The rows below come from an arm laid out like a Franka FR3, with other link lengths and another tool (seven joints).
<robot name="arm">
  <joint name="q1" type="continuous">
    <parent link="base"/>
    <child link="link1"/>
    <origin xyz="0 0 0.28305"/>
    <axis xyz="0 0 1"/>
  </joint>
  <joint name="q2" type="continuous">
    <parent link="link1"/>
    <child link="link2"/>
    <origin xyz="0 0 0"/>
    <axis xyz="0 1 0"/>
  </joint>
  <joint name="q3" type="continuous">
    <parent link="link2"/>
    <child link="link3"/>
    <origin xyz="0 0 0.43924"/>
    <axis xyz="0 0 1"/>
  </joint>
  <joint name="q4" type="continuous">
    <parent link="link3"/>
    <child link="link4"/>
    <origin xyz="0.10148 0 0"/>
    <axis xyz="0 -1 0"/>
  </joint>
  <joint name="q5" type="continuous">
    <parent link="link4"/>
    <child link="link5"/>
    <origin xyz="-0.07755 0 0.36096"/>
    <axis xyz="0 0 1"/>
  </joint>
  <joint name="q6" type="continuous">
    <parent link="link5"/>
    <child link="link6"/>
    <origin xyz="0 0 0"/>
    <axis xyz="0 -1 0"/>
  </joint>
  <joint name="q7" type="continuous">
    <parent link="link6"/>
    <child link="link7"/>
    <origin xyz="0.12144 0 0"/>
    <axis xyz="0 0 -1"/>
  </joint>
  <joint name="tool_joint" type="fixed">
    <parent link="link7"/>
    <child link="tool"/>
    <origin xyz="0.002 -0.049 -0.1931" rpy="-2.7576 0 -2.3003"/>
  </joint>
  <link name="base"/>
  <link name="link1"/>
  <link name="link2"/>
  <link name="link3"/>
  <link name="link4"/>
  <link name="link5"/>
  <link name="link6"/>
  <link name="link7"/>
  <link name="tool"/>
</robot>
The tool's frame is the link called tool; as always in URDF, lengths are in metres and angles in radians. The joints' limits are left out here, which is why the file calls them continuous.
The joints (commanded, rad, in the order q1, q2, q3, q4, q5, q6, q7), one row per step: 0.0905 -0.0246 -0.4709 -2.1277 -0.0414 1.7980 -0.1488; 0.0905 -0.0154 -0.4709 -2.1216 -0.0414 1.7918 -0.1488; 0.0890 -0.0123 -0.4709 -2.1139 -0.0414 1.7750 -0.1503; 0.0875 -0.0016 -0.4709 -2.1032 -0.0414 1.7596 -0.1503; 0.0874 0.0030 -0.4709 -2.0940 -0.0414 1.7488 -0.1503; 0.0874 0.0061 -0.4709 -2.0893 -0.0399 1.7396 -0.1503; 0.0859 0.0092 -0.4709 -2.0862 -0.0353 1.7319 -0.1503; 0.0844 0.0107 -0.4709 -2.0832 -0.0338 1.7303 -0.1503; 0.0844 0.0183 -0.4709 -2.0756 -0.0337 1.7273 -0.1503; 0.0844 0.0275 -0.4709 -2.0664 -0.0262 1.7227 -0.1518; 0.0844 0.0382 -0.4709 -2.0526 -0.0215 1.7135 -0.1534; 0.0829 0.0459 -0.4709 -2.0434 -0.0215 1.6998 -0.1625; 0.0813 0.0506 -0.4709 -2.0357 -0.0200 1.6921 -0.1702
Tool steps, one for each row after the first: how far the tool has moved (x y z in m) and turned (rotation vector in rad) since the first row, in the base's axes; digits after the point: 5 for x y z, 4 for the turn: 0.00154 -0.00023 -0.00181 -0.0009 0.0093 -0.0002; 0.00043 -0.00058 -0.00103 0.0023 0.0208 -0.0008; 0.00125 -0.00134 -0.00215 0.0028 0.0360 -0.0029; 0.00228 -0.00167 -0.00099 0.0028 0.0421 -0.0034; 0.00217 -0.00126 -0.00099 0.0053 0.0489 -0.0044; 0.00163 -0.00094 -0.00171 0.0104 0.0548 -0.0084; 0.00208 -0.00161 -0.00129 0.0110 0.0545 -0.0106; 0.00459 -0.00223 -0.00166 0.0086 0.0578 -0.0108; 0.00778 -0.00169 -0.00257 0.0126 0.0601 -0.0131; 0.01149 -0.00175 -0.00242 0.0142 0.0648 -0.0141; 0.01228 -0.00244 -0.00297 0.0181 0.0759 -0.0074; 0.01355 -0.00323 -0.00255 0.0214 0.0793 -0.0027
